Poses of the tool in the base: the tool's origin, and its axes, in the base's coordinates. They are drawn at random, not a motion.
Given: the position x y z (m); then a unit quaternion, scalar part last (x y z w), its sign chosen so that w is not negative.
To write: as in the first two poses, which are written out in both.
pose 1, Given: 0.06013 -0.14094 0.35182 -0.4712 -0.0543 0.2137 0.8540
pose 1, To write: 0.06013 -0.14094 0.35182 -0.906 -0.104 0.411 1.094
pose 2, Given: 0.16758 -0.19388 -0.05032 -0.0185 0.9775 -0.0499 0.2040
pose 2, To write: 0.16758 -0.19388 -0.05032 -0.019 0.999 -0.051 2.731
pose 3, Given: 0.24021 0.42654 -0.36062 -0.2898 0.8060 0.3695 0.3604
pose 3, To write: 0.24021 0.42654 -0.36062 -0.311 0.864 0.396 2.404
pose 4, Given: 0.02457 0.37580 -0.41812 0.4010 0.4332 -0.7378 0.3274
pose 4, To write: 0.02457 0.37580 -0.41812 0.424 0.458 -0.781 2.474
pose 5, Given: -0.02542 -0.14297 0.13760 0.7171 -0.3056 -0.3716 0.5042
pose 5, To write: -0.02542 -0.14297 0.13760 0.830 -0.354 -0.430 2.085
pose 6, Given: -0.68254 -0.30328 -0.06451 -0.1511 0.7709 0.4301 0.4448
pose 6, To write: -0.68254 -0.30328 -0.06451 -0.169 0.861 0.480 2.220
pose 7, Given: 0.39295 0.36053 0.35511 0.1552 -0.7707 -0.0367 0.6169
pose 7, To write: 0.39295 0.36053 0.35511 0.197 -0.979 -0.047 1.812
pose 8, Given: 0.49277 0.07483 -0.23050 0.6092 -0.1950 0.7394 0.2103
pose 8, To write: 0.49277 0.07483 -0.23050 0.623 -0.199 0.756 2.718
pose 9, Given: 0.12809 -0.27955 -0.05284 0.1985 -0.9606 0.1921 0.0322
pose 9, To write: 0.12809 -0.27955 -0.05284 0.199 -0.961 0.192 3.077
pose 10, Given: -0.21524 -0.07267 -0.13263 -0.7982 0.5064 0.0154 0.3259
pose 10, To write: -0.21524 -0.07267 -0.13263 -0.844 0.536 0.016 2.478
